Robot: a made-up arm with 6 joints. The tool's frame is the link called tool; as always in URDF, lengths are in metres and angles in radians. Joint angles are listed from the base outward. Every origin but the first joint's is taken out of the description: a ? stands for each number. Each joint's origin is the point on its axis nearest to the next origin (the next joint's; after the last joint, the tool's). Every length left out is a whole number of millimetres.
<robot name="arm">
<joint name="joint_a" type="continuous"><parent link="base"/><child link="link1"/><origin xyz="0 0.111 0.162"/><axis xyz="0 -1 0"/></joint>
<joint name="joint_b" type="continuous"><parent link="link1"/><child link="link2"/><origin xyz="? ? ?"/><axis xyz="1 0 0"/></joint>
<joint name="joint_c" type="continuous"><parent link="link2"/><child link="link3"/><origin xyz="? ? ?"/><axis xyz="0 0 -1"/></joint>
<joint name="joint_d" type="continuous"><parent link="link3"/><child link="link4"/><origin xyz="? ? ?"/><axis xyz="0 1 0"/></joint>
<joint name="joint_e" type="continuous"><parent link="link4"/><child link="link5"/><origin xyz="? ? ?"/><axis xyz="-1 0 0"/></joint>
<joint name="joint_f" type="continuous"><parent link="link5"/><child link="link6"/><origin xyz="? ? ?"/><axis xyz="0 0 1"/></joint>
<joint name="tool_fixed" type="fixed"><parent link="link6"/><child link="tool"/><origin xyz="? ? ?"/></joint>
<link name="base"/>
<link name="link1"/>
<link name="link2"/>
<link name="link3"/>
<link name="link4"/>
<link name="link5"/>
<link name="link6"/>
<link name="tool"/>
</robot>
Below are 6 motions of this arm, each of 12 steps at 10 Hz.
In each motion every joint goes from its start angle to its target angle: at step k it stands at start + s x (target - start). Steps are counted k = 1, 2, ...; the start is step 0. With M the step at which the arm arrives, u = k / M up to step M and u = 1 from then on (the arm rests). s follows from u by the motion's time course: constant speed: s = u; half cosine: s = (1 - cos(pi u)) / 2; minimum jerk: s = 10 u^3 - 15 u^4 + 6 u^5.
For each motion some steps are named. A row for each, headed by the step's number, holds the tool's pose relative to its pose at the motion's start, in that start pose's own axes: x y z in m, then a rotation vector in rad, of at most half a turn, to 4 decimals.
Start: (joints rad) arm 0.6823 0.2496 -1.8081 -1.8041 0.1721 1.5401
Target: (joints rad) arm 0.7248 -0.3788 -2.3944 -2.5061 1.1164 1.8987
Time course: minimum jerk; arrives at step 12
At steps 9, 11, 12:
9: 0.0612 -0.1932 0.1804 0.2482 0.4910 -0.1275
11: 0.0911 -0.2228 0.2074 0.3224 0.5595 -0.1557
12: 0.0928 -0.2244 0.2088 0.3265 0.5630 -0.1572

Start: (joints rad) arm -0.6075 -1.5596 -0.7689 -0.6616 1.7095 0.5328
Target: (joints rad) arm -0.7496 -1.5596 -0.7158 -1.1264 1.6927 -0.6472
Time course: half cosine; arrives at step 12
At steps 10, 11, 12:
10: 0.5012 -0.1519 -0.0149 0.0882 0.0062 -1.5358
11: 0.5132 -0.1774 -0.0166 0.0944 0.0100 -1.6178
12: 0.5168 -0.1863 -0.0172 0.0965 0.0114 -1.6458

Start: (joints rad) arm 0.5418 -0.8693 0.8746 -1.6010 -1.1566 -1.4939
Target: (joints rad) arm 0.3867 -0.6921 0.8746 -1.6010 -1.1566 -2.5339
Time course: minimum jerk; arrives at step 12
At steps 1, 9, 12:
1: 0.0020 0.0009 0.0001 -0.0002 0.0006 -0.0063
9: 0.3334 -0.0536 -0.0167 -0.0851 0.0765 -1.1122
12: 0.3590 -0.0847 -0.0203 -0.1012 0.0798 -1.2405

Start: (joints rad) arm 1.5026 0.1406 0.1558 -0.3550 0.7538 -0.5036
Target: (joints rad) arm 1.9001 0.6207 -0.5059 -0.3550 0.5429 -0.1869
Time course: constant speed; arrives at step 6
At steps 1, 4, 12:
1: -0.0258 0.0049 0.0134 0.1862 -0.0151 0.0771
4: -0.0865 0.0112 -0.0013 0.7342 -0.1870 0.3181
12: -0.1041 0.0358 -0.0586 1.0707 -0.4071 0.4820

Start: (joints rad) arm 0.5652 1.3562 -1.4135 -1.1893 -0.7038 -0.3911
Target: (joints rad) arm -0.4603 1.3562 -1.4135 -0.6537 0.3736 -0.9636
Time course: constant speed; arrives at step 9
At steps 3, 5, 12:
3: 0.1323 0.0894 -0.2511 -0.5794 -0.2432 -0.4694
5: 0.2383 0.0524 -0.3765 -0.9461 -0.4175 -0.7838
12: 0.3781 -0.1287 -0.4645 -1.6618 -0.7505 -1.3740

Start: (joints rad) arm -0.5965 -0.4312 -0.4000 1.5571 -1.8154 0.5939
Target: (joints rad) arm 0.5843 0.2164 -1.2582 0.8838 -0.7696 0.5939
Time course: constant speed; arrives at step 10
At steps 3, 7, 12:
3: -0.0405 -0.1395 -0.0258 -0.3309 0.3016 0.5893
7: 0.0715 -0.3452 -0.0162 -1.0298 0.3562 1.4109
12: 0.2751 -0.3724 0.0473 -1.7154 0.0824 1.9297

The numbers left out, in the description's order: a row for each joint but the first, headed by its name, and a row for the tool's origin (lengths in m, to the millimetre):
joint_b: -0.008 0 0.116
joint_c: 0 -0.093 -0.365
joint_d: -0.252 -0.083 0
joint_e: -0.119 0 0.045
joint_f: 0 -0.058 0.023
tool: -0.118 0.356 0

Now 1 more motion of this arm.
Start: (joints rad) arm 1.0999 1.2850 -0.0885 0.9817 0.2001 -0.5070
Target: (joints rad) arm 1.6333 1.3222 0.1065 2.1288 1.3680 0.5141
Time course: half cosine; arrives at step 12
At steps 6, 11, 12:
6: -0.1199 -0.2246 -0.0592 -0.8206 0.2317 0.7773
11: -0.0264 -0.4159 0.2018 -1.5289 0.8006 1.5466
12: -0.0189 -0.4162 0.2138 -1.5517 0.8276 1.5719

